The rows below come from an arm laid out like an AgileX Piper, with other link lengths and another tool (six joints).
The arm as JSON. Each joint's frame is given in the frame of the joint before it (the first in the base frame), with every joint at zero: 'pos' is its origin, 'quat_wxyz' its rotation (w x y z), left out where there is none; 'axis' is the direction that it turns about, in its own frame. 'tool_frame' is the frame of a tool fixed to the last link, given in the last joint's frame.
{
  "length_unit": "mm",
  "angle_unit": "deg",
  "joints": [
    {
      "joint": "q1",
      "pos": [
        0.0,
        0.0,
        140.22
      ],
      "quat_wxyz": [
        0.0,
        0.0,
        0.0,
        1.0
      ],
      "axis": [
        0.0,
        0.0,
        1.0
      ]
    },
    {
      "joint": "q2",
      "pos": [
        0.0,
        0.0,
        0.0
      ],
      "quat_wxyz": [
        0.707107,
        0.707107,
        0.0,
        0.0
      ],
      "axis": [
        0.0,
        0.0,
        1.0
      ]
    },
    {
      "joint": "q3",
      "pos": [
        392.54,
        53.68,
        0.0
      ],
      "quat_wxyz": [
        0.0,
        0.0,
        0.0,
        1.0
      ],
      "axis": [
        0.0,
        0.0,
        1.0
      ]
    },
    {
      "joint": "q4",
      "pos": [
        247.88,
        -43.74,
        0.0
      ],
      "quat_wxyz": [
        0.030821,
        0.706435,
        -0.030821,
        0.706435
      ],
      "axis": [
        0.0,
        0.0,
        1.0
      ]
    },
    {
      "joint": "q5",
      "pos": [
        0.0,
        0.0,
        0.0
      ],
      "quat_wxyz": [
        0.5,
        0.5,
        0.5,
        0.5
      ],
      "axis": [
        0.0,
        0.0,
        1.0
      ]
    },
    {
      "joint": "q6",
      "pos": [
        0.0,
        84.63,
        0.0
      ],
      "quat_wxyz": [
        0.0,
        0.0,
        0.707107,
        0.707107
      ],
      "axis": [
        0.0,
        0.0,
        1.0
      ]
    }
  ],
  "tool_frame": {
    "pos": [
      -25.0,
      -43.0,
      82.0
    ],
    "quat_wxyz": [
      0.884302,
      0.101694,
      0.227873,
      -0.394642
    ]
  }
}
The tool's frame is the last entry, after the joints.
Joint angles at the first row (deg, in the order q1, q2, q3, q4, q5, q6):
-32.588 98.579 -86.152 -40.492 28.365 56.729
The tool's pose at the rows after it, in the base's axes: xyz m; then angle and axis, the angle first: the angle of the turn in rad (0 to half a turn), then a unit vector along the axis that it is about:
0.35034, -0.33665, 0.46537, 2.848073, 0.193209, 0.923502, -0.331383
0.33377, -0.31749, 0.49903, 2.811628, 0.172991, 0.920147, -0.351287
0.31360, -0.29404, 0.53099, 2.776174, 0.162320, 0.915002, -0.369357
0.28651, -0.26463, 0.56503, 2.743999, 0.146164, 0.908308, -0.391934
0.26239, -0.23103, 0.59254, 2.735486, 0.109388, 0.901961, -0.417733
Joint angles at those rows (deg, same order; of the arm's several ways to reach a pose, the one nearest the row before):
-32.588 95.766 -86.150 -36.483 29.103 52.264
-31.923 91.409 -86.152 -34.080 29.894 47.081
-30.442 86.859 -86.151 -33.720 31.732 44.794
-28.272 81.427 -86.154 -33.608 34.482 41.750
-24.639 76.277 -86.194 -33.517 38.243 36.692

